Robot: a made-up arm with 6 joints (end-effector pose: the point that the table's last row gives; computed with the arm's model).
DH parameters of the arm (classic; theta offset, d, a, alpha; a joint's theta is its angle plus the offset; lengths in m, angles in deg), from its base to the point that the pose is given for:
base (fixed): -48.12 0 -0.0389 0
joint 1: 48.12 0.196 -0.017 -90
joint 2: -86.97 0 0.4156 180
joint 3: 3.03 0.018 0.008 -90
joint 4: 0 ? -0.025 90
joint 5: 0 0.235 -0.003 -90
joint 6: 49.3 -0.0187 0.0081 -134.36
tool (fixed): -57.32 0.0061 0 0
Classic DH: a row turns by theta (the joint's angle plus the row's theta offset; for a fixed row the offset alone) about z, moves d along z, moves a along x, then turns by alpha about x.
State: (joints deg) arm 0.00 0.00 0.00 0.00 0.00 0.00
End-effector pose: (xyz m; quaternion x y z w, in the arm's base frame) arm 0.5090 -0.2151 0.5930 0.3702 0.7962 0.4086 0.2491
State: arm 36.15 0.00 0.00 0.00 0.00 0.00
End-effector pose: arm 0.5499 0.1475 0.5930 0.1049 0.8718 0.4657 0.1100
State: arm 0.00 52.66 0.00 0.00 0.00 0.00
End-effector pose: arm 0.6074 -0.2151 -0.0020 -0.5131 -0.8241 -0.2020 0.1299
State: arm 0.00 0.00 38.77 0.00 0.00 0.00
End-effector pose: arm 0.4035 -0.2151 0.9288 0.2136 0.6684 0.5083 0.4992
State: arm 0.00 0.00 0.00 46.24 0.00 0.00
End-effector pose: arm 0.5090 -0.1642 0.7643 0.2427 0.8927 0.0631 0.3744
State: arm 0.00 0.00 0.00 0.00 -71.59 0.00
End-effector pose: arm 0.4923 -0.2151 0.5719 -0.5393 -0.7915 -0.1149 0.2637
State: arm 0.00 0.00 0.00 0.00 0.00 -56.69
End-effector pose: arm 0.5090 -0.2208 0.5996 0.4441 0.5068 0.7376 0.0434
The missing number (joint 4, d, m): -0.507
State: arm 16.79 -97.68 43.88 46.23 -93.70 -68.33
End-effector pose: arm -0.8457 -0.4424 0.3682 0.2194 0.0965 0.9468 0.2146
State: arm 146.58 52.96 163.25 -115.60 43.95 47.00
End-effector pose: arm -0.3470 0.1285 0.9910 0.0249 0.1474 -0.5686 0.8089
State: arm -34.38 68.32 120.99 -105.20 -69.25 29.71
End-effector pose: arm 0.7195 -0.3743 0.6144 -0.0691 0.7390 0.6655 0.0795
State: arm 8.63 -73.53 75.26 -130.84 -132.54 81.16
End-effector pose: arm -0.7881 0.0744 0.7090 -0.7601 0.1992 -0.4092 0.4638
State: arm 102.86 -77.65 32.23 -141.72 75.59 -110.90
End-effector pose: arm -0.0909 -0.4570 0.8315 -0.1981 0.7680 0.3424 0.5036
